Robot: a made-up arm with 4 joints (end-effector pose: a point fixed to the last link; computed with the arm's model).
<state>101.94 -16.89 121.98 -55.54</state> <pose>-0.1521 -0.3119 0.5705 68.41 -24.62 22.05</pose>
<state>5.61 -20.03 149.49 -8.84</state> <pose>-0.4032 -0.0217 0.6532 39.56 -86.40 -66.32</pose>
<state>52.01 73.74 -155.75 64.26</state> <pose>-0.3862 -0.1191 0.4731 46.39 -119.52 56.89</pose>
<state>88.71 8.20 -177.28 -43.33</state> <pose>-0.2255 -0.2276 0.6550 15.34 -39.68 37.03</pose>
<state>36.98 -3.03 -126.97 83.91</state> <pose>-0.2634 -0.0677 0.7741 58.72 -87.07 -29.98</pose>
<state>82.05 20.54 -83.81 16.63</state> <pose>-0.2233 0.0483 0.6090 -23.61 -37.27 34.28</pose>
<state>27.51 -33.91 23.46 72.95</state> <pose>-0.1684 0.1298 0.4456 -20.95 45.16 9.03</pose>
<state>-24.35 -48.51 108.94 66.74</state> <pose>-0.3112 0.2144 0.5440 -11.62 105.78 40.53</pose>
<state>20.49 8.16 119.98 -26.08</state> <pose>-0.4076 -0.0737 0.5005 42.96 -104.04 -30.75</pose>
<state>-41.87 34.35 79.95 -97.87</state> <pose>-0.2335 0.0556 0.3841 -47.73 -86.19 -58.86</pose>
